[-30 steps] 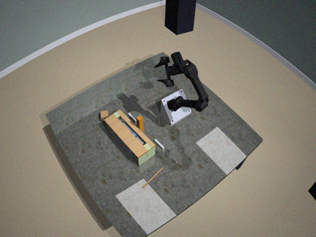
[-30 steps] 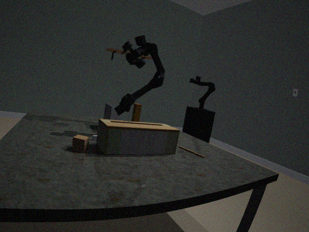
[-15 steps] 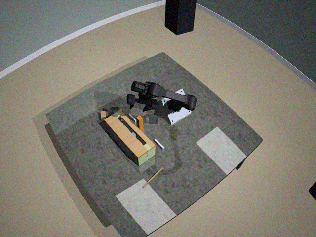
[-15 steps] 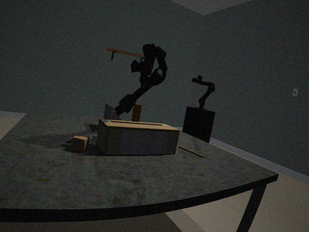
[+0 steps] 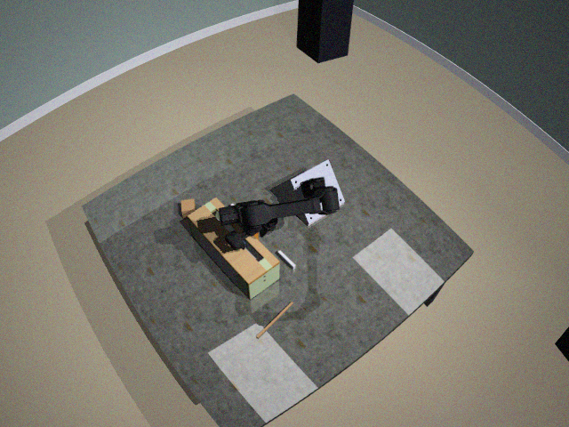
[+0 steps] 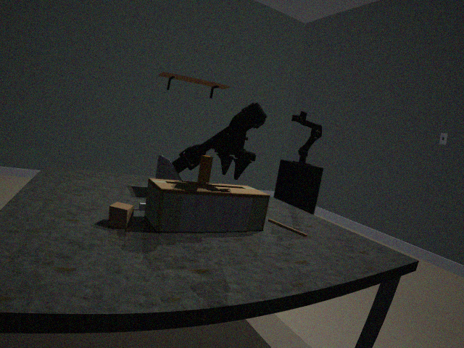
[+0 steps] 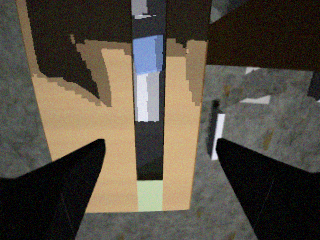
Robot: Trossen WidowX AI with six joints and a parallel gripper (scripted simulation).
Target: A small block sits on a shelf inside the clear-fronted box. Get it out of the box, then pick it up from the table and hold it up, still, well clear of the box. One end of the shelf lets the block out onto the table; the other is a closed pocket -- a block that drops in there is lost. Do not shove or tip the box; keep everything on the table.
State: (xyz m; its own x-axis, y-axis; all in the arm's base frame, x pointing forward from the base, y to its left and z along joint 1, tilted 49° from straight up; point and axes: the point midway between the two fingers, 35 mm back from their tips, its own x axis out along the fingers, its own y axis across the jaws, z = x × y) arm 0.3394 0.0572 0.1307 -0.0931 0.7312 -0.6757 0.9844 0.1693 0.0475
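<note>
Now: gripper tip 10 cm above the box, 8 cm to the left of it and 1 cm short of it. Also, from my gripper tip: small blue block 8 cm below, 6 cm to the right, 2 cm ahead; tan cube 36 cm to the right, 13 cm below, 11 cm ahead; orange bar 8 cm to the right, 5 cm below, 4 cm behind.
</note>
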